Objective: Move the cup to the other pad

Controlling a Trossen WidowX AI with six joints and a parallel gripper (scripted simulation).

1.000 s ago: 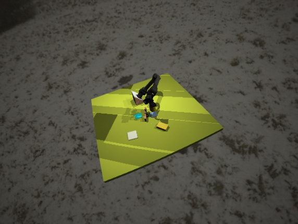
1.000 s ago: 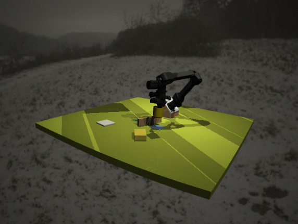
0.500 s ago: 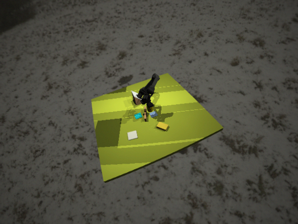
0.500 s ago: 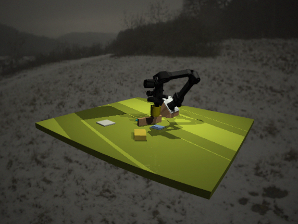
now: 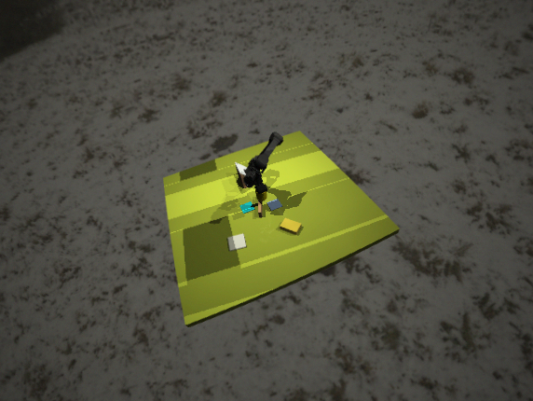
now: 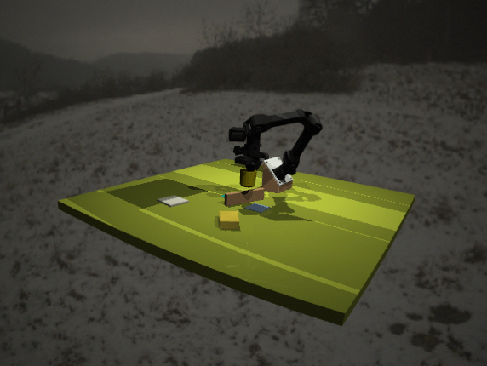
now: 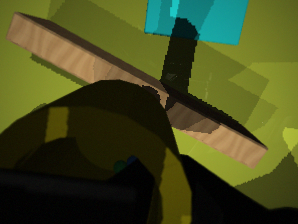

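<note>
The cyan pad lies 120 mm below my gripper tip, 100 mm to the right of it and 20 mm behind it. Round my gripper tip: green marble: 20 mm to the left, 20 mm below, 20 mm ahead; yellow cup: 20 mm ahead; dark blue marble: 20 mm below, 20 mm ahead, 10 mm to the left.
</note>
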